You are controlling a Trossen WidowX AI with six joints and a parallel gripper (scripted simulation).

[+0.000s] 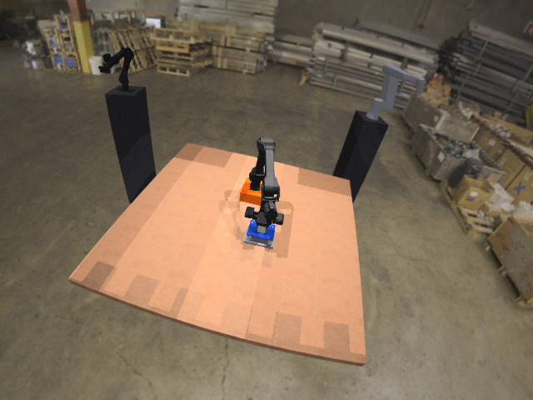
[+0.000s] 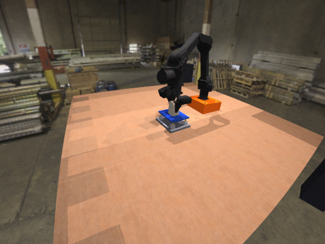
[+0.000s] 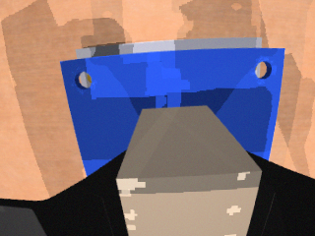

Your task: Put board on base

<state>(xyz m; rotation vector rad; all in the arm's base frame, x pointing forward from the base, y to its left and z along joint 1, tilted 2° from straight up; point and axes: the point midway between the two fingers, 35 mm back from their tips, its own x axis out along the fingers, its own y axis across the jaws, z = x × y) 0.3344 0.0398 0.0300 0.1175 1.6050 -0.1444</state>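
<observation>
My gripper tip is now 70 mm above the grey base. Round my gripper tip: blue board: right at my gripper tip.
</observation>
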